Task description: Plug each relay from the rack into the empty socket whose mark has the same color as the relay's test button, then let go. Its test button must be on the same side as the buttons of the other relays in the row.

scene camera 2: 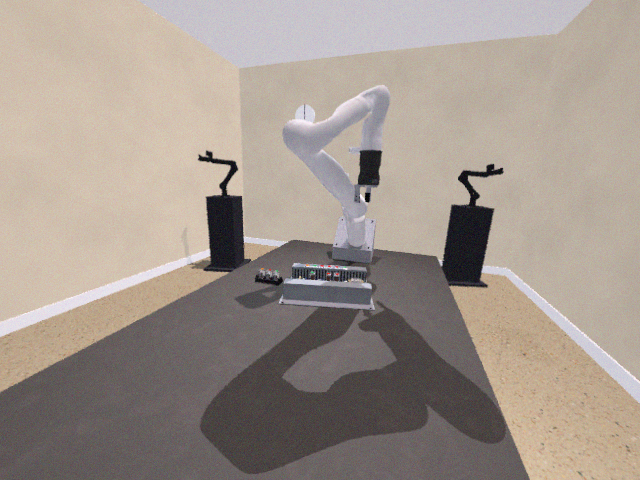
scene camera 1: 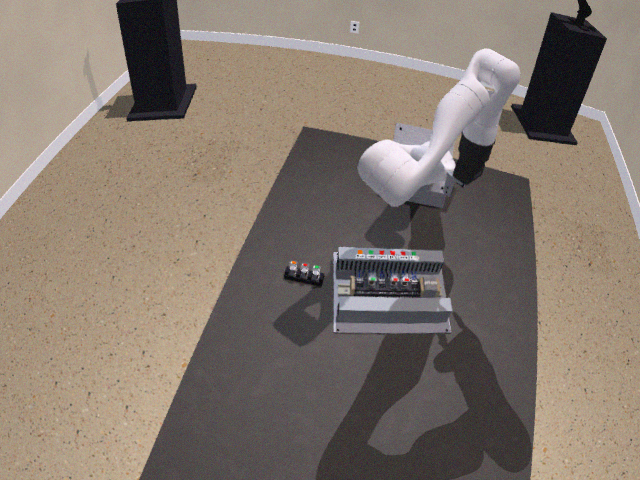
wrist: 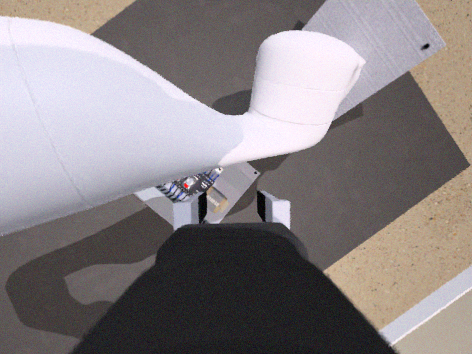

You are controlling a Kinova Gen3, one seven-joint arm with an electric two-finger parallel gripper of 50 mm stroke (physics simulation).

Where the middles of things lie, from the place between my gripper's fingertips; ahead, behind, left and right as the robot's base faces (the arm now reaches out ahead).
My hand is 70 mm short of the grey panel (scene camera 1: 338, 277), 110 mm to the left of it and 330 mm above it.
